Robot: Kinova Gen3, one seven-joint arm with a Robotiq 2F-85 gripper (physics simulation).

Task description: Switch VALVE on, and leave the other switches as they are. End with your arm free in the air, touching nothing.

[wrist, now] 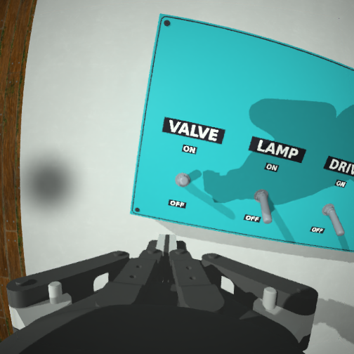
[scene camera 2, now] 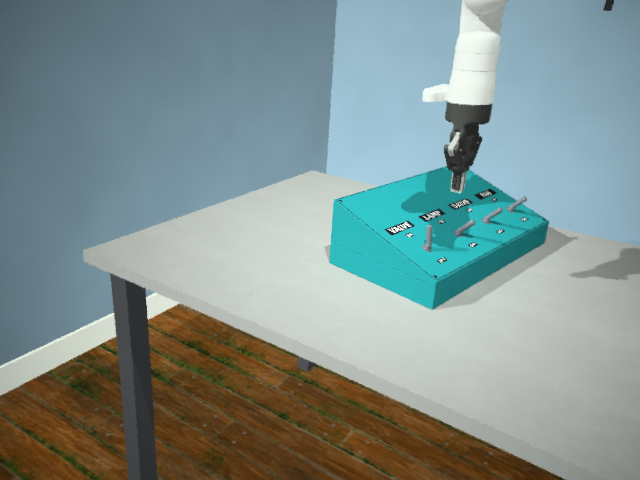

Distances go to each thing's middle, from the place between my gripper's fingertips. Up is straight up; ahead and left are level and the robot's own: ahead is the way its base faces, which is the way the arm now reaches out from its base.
Labels:
I see the teal switch box (scene camera 2: 379, 234) 200 mm to the right of my hand, 140 mm below it and 90 mm ahead of it.

